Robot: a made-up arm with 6 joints. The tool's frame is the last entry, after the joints. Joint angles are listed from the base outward. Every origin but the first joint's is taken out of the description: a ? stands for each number. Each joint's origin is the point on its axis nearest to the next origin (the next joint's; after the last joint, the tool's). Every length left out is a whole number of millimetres.
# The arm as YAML. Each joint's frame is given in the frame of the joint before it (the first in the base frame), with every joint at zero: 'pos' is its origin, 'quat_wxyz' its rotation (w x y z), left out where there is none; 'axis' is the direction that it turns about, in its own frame. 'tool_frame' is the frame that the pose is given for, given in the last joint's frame.
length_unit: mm
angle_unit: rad
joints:
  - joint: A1
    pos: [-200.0, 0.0, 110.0]
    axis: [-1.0, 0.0, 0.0]
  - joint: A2
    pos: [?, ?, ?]
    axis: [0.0, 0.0, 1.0]
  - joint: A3
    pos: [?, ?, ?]
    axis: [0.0, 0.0, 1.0]
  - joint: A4
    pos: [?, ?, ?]
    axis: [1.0, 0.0, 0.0]
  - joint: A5
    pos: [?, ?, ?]
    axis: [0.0, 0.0, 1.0]
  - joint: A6
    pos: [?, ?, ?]
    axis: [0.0, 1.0, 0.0]
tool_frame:
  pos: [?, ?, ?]
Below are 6 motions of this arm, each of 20 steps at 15 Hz.
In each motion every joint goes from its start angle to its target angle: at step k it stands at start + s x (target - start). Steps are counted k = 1, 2, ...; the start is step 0. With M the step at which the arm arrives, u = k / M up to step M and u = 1 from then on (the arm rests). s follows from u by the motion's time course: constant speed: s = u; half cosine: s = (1 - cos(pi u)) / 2; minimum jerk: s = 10 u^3 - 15 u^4 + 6 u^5.
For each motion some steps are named. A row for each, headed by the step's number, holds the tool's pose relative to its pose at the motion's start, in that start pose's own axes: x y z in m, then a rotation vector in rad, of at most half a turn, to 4 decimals.
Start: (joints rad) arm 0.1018 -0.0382 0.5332 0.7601 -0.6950 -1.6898
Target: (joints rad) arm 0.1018 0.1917 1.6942 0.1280 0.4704 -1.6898
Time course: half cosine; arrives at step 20
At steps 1, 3, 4, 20:
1: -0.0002 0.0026 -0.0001 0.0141 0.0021 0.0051
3: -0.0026 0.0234 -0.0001 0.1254 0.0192 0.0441
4: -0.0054 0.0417 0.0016 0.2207 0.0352 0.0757
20: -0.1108 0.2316 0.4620 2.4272 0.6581 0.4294

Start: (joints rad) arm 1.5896 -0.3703 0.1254 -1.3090 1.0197 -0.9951
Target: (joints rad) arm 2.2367 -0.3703 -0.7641 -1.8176 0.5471 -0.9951
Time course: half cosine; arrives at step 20
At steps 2, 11, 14, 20:
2: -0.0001 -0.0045 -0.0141 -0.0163 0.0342 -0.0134
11: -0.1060 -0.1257 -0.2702 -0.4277 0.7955 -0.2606
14: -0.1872 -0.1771 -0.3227 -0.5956 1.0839 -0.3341
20: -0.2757 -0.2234 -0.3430 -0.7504 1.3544 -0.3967

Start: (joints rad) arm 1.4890 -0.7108 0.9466 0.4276 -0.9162 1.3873
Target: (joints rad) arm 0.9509 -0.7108 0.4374 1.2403 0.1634 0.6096
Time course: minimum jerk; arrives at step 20
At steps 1, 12, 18, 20:
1: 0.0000 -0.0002 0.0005 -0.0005 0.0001 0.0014
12: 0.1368 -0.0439 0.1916 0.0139 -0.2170 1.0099
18: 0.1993 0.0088 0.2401 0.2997 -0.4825 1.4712
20: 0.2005 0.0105 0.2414 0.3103 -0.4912 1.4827

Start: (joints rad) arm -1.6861 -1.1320 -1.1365 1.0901 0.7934 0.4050
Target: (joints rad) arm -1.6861 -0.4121 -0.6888 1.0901 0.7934 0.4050
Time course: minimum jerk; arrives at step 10
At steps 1, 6, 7, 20:
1: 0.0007 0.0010 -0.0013 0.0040 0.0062 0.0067
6: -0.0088 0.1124 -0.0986 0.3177 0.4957 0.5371
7: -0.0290 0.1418 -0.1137 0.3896 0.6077 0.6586
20: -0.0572 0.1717 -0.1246 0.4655 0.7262 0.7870

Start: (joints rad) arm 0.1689 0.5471 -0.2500 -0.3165 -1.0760 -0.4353
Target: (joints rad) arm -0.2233 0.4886 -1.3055 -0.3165 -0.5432 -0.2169
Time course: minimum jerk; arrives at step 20
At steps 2, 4, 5, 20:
2: 0.0027 0.0006 -0.0010 -0.0023 0.0057 -0.0042
4: 0.0183 0.0039 -0.0069 -0.0152 0.0388 -0.0286
5: 0.0328 0.0062 -0.0128 -0.0268 0.0701 -0.0509
20: 0.2468 -0.0818 -0.2169 -0.2024 0.7885 -0.4597

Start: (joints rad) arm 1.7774 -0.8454 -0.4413 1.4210 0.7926 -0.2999
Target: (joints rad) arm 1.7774 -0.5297 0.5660 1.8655 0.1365 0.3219
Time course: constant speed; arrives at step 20
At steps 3, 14, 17, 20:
3: -0.0611 0.0114 -0.0570 0.1580 0.1931 -0.1184
14: -0.3311 0.1540 -0.1264 0.7313 1.0444 -0.5029
17: -0.3986 0.2048 -0.0957 0.8832 1.3091 -0.5937
20: -0.4547 0.2519 -0.0448 1.0313 1.5852 -0.6793

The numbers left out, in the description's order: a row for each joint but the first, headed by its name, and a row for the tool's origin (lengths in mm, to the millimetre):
A2: 0.0 -60.0 -20.0
A3: -30.0 210.0 0.0
A4: 200.0 250.0 0.0
A5: 0.0 -40.0 270.0
A6: -30.0 -150.0 0.0
tool: 50.0 0.0 -90.0

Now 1 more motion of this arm.
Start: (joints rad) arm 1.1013 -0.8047 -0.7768 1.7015 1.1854 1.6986
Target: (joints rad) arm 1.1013 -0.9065 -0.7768 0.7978 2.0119 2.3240
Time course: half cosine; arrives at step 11
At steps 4, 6, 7, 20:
4: -0.0766 -0.0026 0.0937 -0.2141 0.4295 -0.1487
6: -0.1182 0.0105 0.2066 -0.3999 0.8564 -0.2718
7: -0.1235 0.0207 0.2663 -0.4874 1.0684 -0.3233
20: -0.0979 0.0460 0.3928 -0.6750 1.5220 -0.4087

